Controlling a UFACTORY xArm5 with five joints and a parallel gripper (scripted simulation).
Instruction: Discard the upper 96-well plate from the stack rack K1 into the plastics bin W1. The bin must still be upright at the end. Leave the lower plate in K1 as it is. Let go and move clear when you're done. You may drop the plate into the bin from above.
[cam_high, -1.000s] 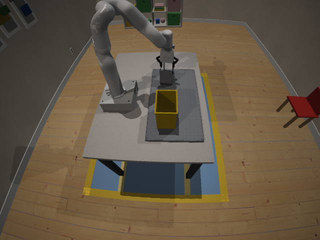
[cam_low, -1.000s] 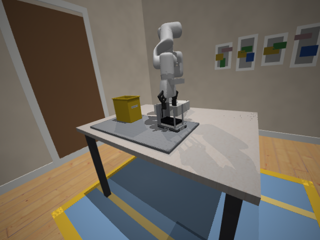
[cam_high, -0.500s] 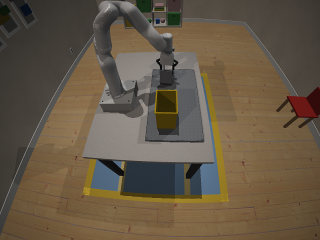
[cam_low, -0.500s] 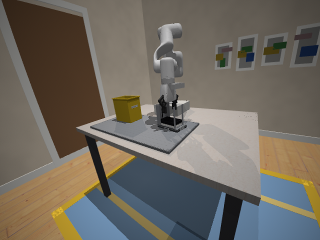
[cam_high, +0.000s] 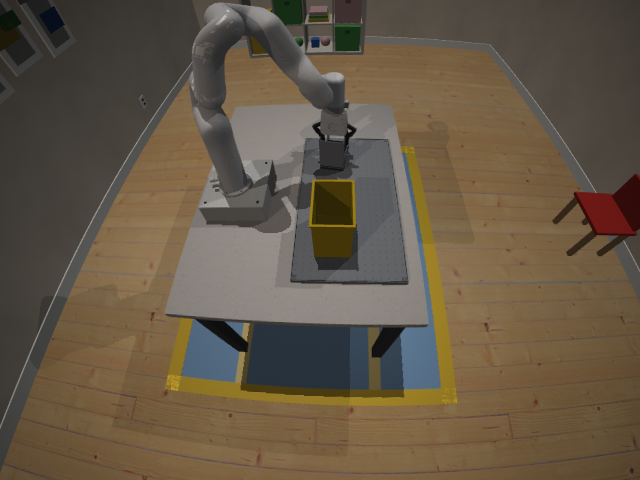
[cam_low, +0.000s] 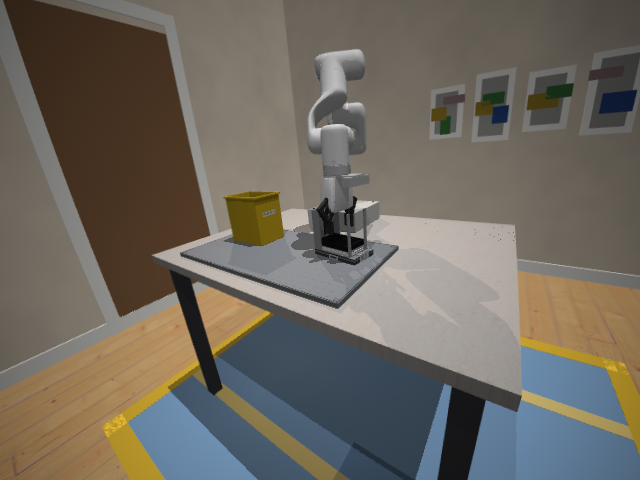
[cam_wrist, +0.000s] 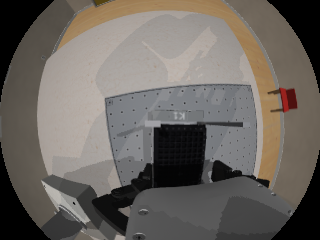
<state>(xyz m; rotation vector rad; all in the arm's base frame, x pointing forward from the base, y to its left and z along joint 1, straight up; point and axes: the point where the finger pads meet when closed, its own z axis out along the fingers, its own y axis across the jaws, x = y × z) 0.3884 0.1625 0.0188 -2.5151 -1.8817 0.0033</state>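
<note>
Right now the dark 96-well plate is 5 cm below my hand. From my hand the other things lie so: yellow plastics bin W1: 39 cm to the right, 5 cm behind; white well plate: 6 cm below.
</note>
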